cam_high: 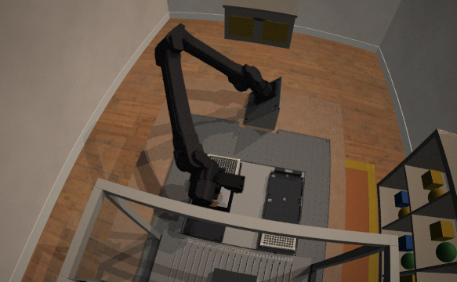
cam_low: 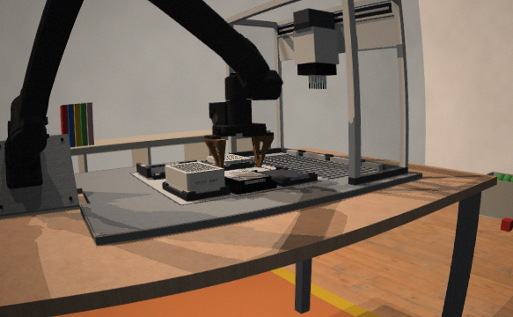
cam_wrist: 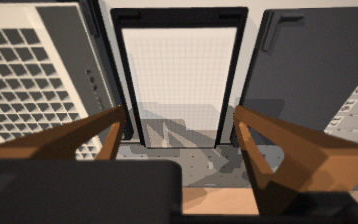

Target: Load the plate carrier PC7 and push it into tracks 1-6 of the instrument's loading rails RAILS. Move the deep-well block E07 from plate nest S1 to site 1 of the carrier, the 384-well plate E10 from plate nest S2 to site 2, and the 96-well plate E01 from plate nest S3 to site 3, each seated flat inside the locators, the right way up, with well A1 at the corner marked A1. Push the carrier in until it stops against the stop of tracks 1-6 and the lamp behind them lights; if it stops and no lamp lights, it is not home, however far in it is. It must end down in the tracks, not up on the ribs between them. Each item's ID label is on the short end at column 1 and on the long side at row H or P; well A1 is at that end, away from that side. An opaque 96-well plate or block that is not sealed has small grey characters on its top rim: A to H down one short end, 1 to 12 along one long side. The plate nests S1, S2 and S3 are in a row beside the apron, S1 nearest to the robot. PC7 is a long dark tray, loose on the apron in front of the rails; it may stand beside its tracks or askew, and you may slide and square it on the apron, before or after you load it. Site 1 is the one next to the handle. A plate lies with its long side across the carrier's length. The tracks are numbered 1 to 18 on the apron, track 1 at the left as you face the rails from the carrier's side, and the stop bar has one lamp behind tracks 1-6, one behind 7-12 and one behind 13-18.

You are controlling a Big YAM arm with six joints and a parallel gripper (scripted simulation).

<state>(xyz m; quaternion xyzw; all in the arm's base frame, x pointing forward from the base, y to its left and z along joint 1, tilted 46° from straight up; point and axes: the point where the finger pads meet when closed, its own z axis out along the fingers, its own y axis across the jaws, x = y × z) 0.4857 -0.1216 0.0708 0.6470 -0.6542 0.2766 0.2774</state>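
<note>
My hand is 40 mm above the nest S2. Round my hand: nest S1: 110 mm behind, 10 mm to the left, 40 mm below; nest S3: 110 mm ahead, 40 mm below; dark carrier PC7: 10 mm ahead, 260 mm to the left, 30 mm below.
</note>
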